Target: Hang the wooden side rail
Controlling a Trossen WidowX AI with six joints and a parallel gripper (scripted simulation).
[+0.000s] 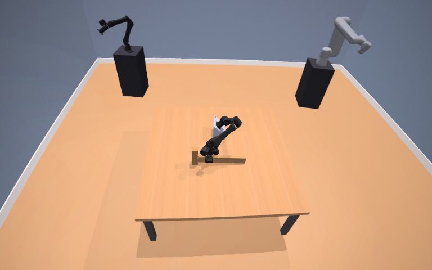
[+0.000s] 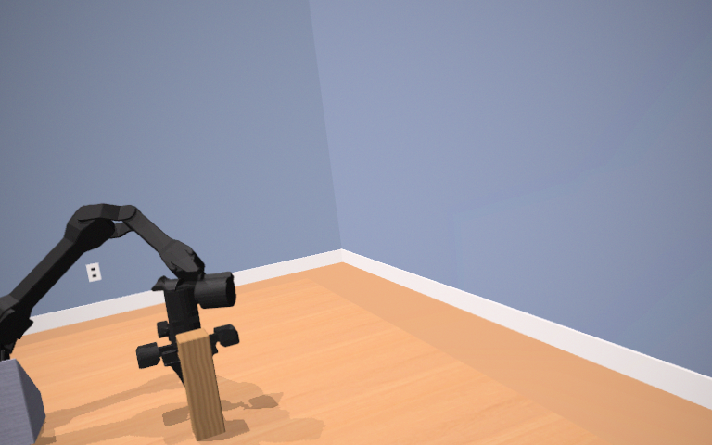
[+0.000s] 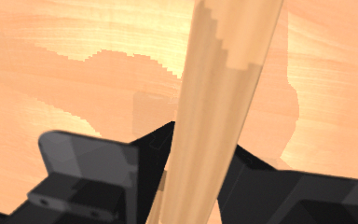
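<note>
Right now my gripper tip is 110 mm to the left of the headboard post, 40 mm below it and 10 mm short of it.
</note>
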